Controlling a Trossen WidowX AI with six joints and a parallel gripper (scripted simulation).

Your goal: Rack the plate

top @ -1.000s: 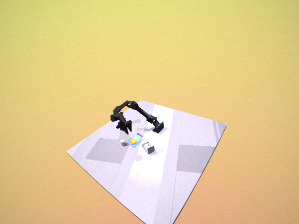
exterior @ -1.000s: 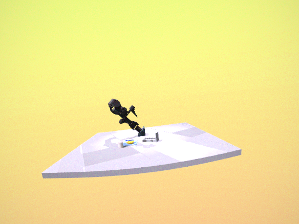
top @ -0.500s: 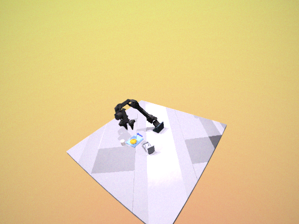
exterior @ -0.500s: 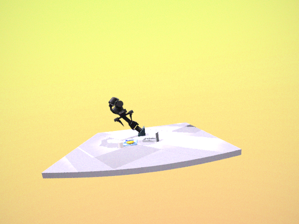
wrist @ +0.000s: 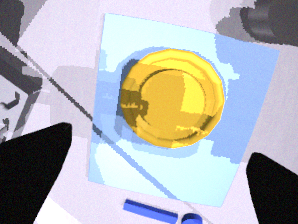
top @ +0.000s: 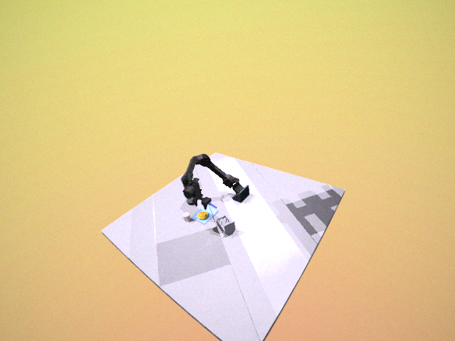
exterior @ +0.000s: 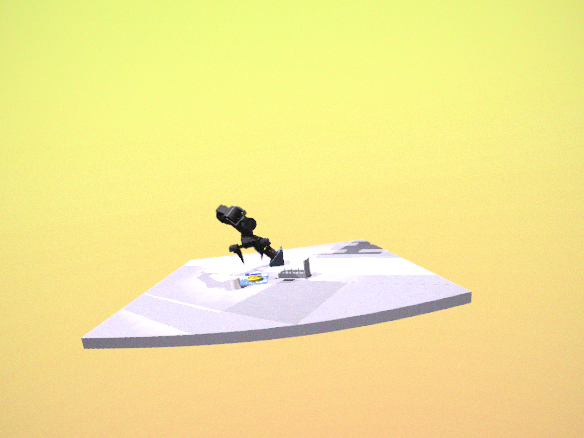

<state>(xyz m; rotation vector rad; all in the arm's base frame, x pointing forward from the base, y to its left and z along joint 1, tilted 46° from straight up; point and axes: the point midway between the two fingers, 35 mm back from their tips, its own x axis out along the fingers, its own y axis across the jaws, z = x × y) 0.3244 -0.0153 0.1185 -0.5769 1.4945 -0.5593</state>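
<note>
The yellow plate lies 70 mm below my gripper tip. Also, from my gripper tip: grey dish rack: 180 mm to the left, 60 mm below, 20 mm behind; blue mat: 90 mm below, 30 mm behind, 10 mm to the right; small white cup: 80 mm to the right, 80 mm ahead, 60 mm below.
</note>
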